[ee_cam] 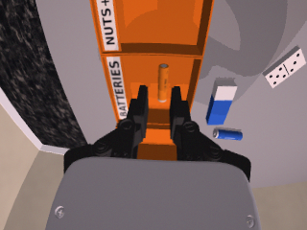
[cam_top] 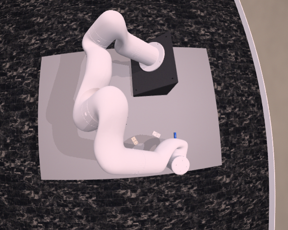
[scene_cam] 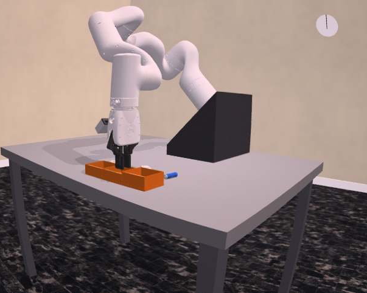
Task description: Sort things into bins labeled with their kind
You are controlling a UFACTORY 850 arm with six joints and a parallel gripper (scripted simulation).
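My gripper is now 40 mm above the orange three-compartment bin and 10 mm short of it. The rest, counted from my hand: blue-and-white block 80 mm behind, 50 mm below, 20 mm to the left; orange battery 40 mm below; blue battery 120 mm behind, 80 mm to the left, 50 mm below.
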